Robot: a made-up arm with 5 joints. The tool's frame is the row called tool. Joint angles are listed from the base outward. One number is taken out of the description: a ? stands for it. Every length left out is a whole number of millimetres.
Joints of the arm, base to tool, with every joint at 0 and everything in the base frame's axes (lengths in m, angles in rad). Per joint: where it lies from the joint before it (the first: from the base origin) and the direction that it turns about. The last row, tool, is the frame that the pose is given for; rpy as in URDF.
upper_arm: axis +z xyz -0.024 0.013 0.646
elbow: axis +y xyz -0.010 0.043 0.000
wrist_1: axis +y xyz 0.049 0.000 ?
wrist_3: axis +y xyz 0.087 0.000 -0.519
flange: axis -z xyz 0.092 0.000 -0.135
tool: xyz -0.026 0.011 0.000 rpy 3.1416 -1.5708 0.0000
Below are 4 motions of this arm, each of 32 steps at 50 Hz.
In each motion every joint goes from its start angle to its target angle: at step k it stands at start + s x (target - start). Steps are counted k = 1, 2, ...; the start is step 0. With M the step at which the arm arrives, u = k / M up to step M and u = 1 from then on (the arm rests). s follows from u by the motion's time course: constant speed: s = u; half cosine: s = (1 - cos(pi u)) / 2; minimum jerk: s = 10 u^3 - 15 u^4 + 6 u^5.
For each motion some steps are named. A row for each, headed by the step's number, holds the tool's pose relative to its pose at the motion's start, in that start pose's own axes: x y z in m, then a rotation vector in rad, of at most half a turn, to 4 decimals.
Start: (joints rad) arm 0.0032 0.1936 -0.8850 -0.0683 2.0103
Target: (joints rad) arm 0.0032 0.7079 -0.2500 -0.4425 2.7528
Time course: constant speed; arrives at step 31
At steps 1, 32:
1: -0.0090 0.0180 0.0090 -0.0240 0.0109 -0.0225
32: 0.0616 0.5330 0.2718 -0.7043 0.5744 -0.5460

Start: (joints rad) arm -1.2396 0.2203 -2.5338 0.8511 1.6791
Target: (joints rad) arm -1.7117 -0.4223 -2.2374 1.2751 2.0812
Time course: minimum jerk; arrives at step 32
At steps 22, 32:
22: 0.2901 -0.0718 0.1129 -0.3797 0.3885 0.0430
32: 0.3538 -0.0675 0.1099 -0.4638 0.4724 0.0701

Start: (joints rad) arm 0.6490 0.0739 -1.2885 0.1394 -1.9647
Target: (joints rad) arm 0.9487 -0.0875 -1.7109 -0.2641 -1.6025
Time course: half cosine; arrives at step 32
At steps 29, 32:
29: 0.3635 0.3251 0.0491 -0.3200 0.0920 -1.0068
32: 0.3736 0.3289 0.0494 -0.3290 0.0987 -1.0287

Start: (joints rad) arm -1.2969 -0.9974 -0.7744 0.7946 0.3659
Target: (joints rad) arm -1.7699 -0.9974 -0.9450 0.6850 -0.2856
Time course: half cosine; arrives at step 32
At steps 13, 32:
13: 0.0306 0.0557 0.0523 0.1437 0.1318 -0.1147
32: 0.1157 0.1502 0.1238 0.4295 0.2936 -0.4177

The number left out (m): 0.308
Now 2 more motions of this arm.
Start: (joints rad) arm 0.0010 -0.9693 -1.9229 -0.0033 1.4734
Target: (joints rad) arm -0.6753 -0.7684 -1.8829 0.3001 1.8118
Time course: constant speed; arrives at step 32
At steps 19, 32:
19: -0.0732 0.1680 -0.0509 0.1714 0.1601 -0.3169
32: -0.1035 0.2802 -0.0097 0.2671 0.3711 -0.4915

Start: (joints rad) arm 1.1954 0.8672 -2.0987 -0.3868 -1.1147
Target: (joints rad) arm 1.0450 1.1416 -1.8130 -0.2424 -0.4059
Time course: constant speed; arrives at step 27
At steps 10, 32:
10: 0.0081 -0.1358 -0.1160 -0.2656 -0.1915 0.1868
32: 0.1033 -0.3522 -0.2910 -0.7235 -0.6247 0.3873

